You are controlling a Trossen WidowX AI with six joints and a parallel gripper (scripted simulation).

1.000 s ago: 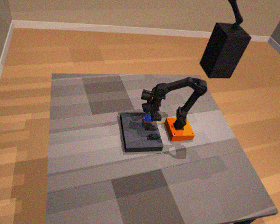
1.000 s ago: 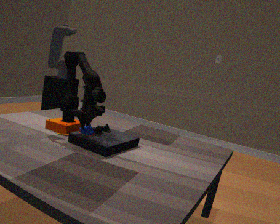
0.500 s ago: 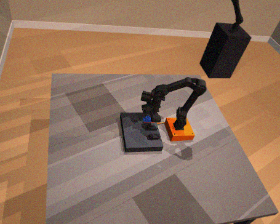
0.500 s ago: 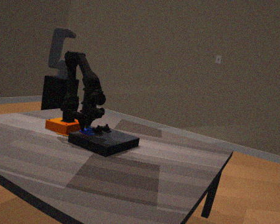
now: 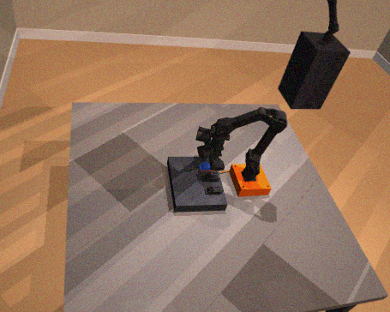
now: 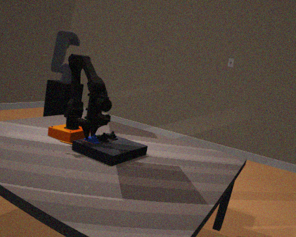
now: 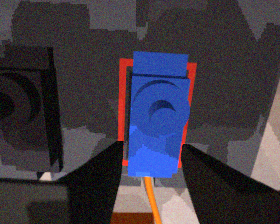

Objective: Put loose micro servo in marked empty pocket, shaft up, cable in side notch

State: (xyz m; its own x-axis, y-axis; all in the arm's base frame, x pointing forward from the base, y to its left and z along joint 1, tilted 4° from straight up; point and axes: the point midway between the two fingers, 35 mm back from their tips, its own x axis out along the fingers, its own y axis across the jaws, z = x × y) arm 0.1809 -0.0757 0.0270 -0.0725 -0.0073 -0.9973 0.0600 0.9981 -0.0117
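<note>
My gripper tip is 130 mm short of the dark robot deck, 70 mm to the right of it and 30 mm above it.
</note>
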